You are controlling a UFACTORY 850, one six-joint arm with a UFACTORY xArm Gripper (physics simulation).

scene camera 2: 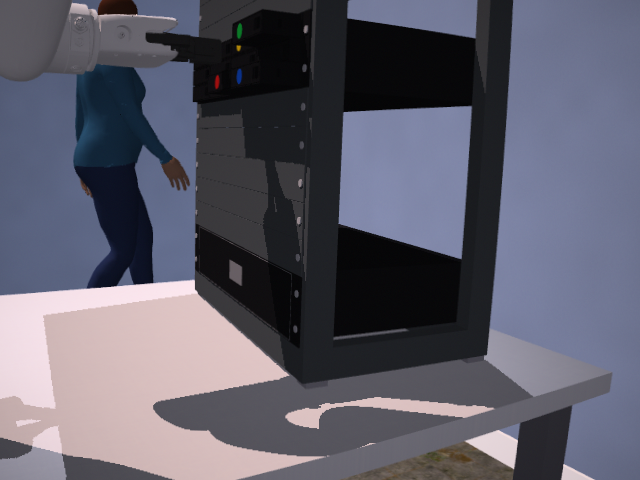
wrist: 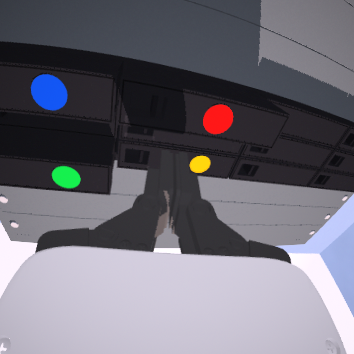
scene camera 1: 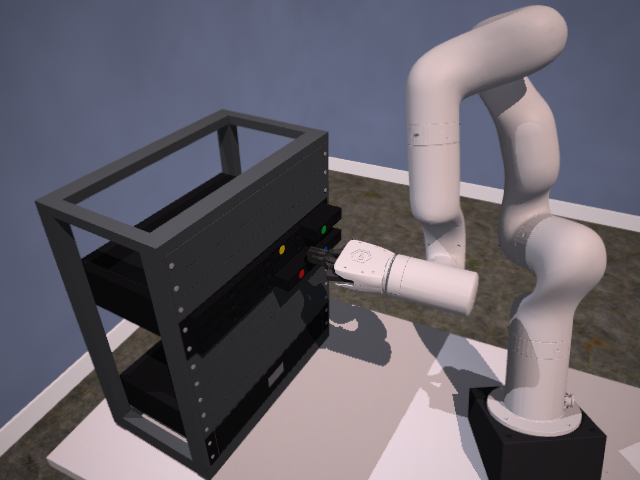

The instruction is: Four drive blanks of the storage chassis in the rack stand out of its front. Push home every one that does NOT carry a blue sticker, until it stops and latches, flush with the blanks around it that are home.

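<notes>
The red-stickered blank (scene camera 1: 301, 273) (scene camera 2: 217, 82) (wrist: 255, 122) stands out in the bottom row. The green-stickered blank (scene camera 1: 323, 229) (scene camera 2: 239, 31) (wrist: 66, 177) stands out in the top row, and the blue-stickered blank (scene camera 1: 332, 240) (scene camera 2: 239, 76) (wrist: 49, 92) stands out two rows below it. The yellow-stickered blank (scene camera 1: 281, 249) (scene camera 2: 238, 47) (wrist: 200, 164) looks level with its neighbours in the top row. My gripper (scene camera 1: 311, 254) (scene camera 2: 219, 51) (wrist: 170, 168) is shut and empty, its tips in front of the chassis beside the yellow sticker. Contact cannot be told.
The dark rack (scene camera 1: 155, 237) (scene camera 2: 323, 206) stands on the pale table (scene camera 1: 305, 413) (scene camera 2: 129, 351). The green and blue blanks project beside the fingers, and the red one projects below them. A person (scene camera 2: 111, 124) stands behind the gripper in scene camera 2.
</notes>
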